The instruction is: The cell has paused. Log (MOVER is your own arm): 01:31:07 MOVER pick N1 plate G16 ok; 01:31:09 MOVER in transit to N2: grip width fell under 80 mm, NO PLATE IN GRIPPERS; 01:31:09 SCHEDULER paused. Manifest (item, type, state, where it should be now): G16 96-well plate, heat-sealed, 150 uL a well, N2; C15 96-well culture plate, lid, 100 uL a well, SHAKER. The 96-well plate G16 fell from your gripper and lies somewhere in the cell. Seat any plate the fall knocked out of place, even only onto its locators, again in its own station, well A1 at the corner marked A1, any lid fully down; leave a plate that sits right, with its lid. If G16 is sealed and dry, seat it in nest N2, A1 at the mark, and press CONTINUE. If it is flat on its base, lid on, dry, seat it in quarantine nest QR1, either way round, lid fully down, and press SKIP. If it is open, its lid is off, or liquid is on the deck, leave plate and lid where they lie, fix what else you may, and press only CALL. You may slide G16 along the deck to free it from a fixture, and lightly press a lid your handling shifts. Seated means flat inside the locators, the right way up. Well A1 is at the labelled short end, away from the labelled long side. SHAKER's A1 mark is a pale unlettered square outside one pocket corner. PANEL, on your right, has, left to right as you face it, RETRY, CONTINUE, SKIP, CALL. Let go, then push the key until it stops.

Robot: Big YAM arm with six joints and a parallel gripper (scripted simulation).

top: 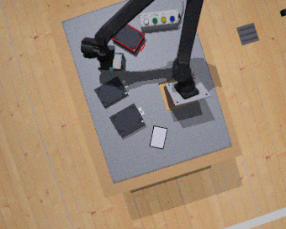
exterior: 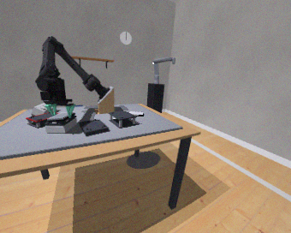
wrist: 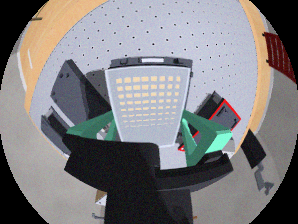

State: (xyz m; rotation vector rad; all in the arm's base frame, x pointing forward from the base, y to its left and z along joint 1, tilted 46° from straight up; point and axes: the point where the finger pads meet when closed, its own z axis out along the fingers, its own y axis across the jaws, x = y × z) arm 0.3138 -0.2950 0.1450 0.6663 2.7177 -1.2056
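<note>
The lidded plate is right at my hand. Round my hand: red-framed nest (150 mm behind, 110 mm to the right, 40 mm below); plate G16 (100 mm behind, 510 mm to the left, 70 mm below).
</note>
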